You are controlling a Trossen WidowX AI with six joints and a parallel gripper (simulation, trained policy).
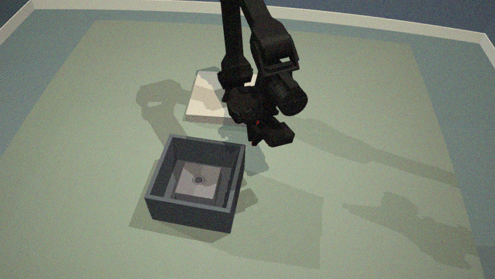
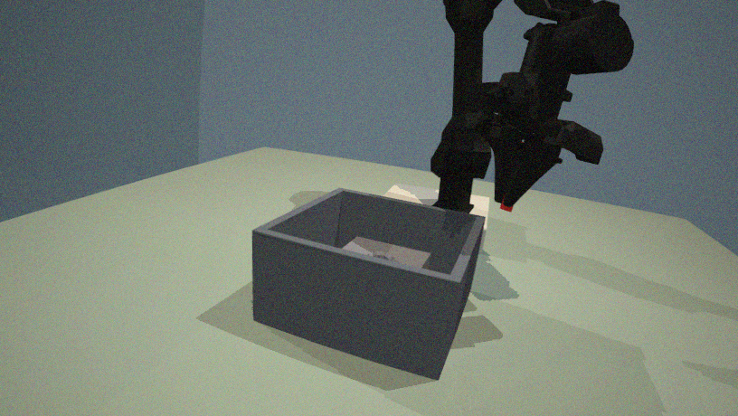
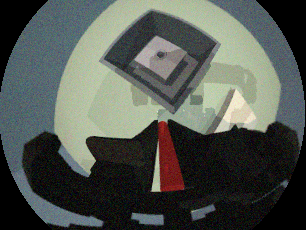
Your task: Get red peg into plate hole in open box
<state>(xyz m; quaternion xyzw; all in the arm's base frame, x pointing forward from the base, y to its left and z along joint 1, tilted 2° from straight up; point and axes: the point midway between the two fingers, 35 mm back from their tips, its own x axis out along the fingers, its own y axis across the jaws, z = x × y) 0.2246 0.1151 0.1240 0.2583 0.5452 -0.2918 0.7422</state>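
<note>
The plate lies 90 mm ahead of my gripper tip, 100 mm to the right of it and 70 mm below it. Also, from my gripper tip: red peg: 10 mm behind, 10 mm to the left, 30 mm above; then grey box: 90 mm ahead, 100 mm to the right, 90 mm below.
</note>
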